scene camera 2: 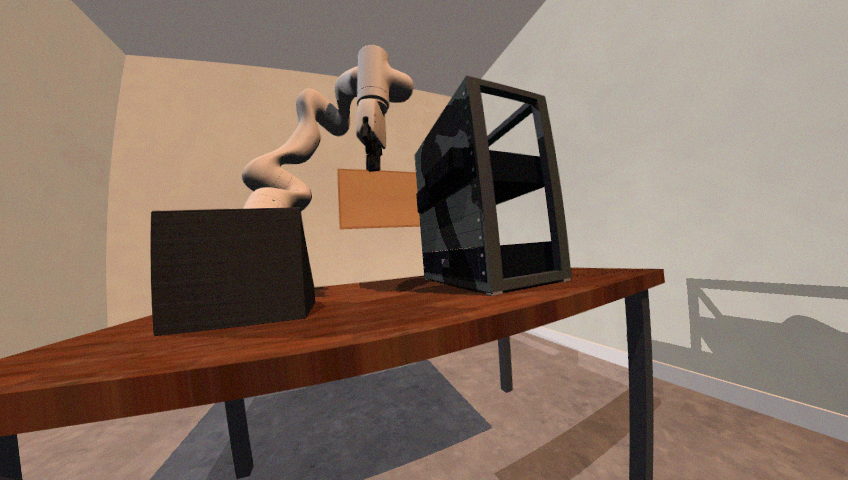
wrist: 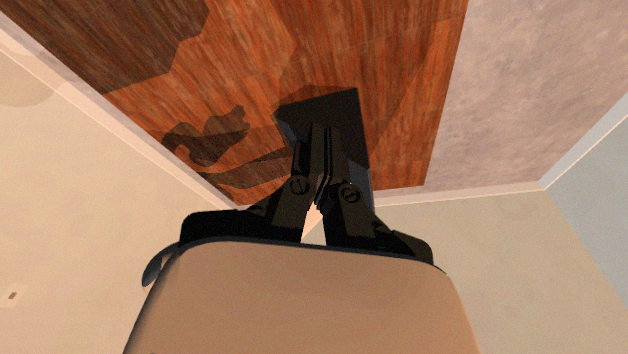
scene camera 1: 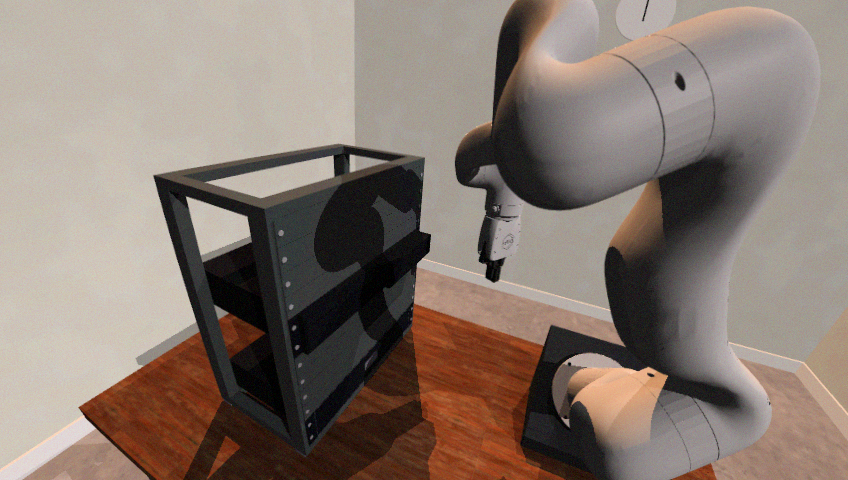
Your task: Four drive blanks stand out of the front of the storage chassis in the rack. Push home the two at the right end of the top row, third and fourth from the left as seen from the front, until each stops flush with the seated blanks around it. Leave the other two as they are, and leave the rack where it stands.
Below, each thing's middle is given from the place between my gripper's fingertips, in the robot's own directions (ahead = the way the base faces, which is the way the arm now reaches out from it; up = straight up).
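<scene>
The rack [scene camera 1: 329,276] is 4 cm below my hand, and it's 39 cm ahead of my hand and 11 cm to the left of it.
</scene>
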